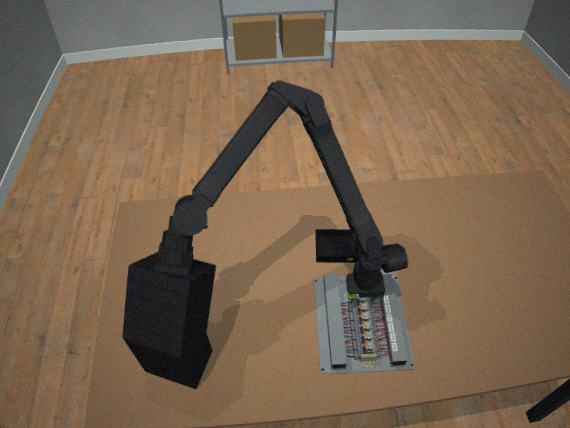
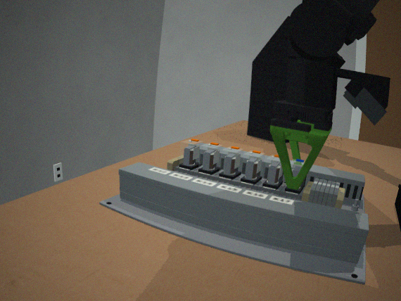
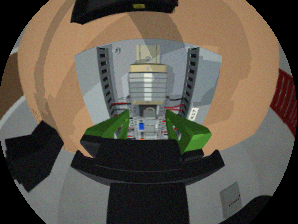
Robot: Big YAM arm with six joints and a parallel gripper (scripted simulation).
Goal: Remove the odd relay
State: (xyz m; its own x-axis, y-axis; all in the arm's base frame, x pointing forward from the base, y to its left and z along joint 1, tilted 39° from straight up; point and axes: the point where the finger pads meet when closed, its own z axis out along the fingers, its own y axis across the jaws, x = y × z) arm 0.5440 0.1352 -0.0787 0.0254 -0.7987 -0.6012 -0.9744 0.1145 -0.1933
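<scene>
Right now the relay is right at my hand. Round my hand: black tray 40 mm behind, 220 mm to the left, 30 mm below.
</scene>
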